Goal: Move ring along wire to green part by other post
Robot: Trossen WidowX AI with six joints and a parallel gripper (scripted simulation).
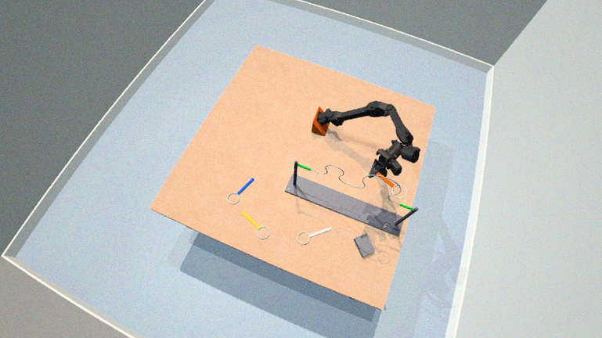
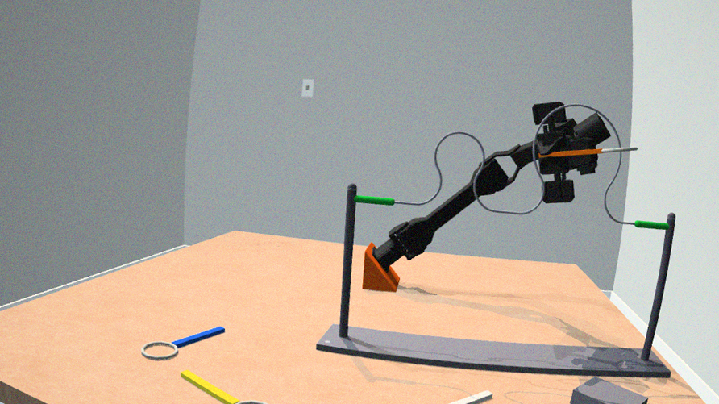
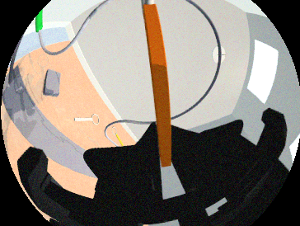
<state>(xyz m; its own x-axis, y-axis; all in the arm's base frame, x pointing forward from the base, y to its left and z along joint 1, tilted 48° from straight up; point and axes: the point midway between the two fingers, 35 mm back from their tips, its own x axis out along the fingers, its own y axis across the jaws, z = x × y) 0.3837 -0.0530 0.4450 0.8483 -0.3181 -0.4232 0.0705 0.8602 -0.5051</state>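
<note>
The orange-handled ring lies 90 mm to the left of my gripper tip, 20 mm ahead of it and 20 mm above it. From my gripper tip the other things lie so: yellow-handled ring: 450 mm to the right, 360 mm below, 250 mm ahead; then grey block: 350 mm below, 210 mm ahead, 100 mm to the left; then white-handled ring: 360 mm below, 220 mm ahead, 170 mm to the right.
</note>
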